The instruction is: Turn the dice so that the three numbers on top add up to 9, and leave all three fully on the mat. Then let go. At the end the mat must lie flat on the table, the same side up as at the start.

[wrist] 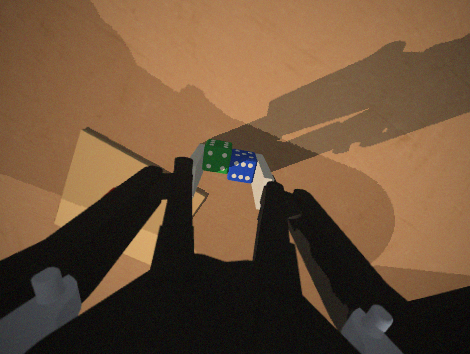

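Note:
My gripper is shut on the green die and the blue die together, side by side between its pale pads. The green die is at the left pad, with four pips on the face toward the camera. The blue die is at the right pad, with six pips on its face toward the camera. Both are beyond the mat's edge; I cannot tell whether they touch the table. The tan mat lies at the left, partly behind the left finger. A sliver of the red die shows over the mat; its pips are hidden.
The brown table surrounds the mat and the dice. Shadows of the arm and gripper fall across it at the upper right and upper left. The dark finger linkages hide much of the lower part of the view.

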